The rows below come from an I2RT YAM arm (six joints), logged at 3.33 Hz.
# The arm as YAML. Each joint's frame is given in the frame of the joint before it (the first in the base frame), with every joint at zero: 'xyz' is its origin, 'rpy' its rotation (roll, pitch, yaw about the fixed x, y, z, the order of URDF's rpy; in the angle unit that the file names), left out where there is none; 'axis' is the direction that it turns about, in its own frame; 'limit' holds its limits. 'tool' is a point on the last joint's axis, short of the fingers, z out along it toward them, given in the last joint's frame.
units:
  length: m
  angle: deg
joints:
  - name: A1
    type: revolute
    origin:
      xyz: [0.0, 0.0, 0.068]
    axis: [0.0, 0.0, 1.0]
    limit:
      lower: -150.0
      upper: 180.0
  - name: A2
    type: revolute
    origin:
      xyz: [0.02, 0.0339, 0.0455]
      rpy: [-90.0, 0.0, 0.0]
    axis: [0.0, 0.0, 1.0]
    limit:
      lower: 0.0
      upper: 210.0
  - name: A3
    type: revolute
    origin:
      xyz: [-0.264, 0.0, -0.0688]
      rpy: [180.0, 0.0, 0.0]
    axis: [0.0, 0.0, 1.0]
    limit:
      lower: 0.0
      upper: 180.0
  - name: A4
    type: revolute
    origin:
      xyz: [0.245, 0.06, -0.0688]
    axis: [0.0, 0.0, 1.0]
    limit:
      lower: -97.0
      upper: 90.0
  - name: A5
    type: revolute
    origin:
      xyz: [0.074, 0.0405, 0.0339]
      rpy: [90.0, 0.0, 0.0]
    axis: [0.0, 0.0, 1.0]
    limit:
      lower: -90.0
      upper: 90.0
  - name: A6
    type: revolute
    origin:
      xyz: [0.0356, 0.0, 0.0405]
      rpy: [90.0, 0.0, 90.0]
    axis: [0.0, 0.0, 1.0]
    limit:
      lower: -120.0
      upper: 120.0
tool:
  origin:
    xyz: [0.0, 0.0, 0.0]
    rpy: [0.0, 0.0, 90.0]
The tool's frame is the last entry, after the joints.
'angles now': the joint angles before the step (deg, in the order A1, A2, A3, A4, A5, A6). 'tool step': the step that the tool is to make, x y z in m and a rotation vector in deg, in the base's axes. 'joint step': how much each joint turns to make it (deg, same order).
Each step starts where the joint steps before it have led.
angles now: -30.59, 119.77, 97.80, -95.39, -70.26, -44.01
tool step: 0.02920, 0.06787, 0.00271, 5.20, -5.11, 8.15
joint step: 11.45, 0.00, 0.00, 2.13, -7.61, -0.33
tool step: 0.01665, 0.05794, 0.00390, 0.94, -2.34, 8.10
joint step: 9.32, 0.00, 1.25, 3.50, -1.85, 2.77
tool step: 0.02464, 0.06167, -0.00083, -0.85, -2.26, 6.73
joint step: 9.46, 0.04, 1.02, 16.78, 0.08, 15.68
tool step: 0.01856, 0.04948, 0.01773, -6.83, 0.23, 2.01
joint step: 6.91, 0.07, 4.62, 11.82, 7.33, 17.45
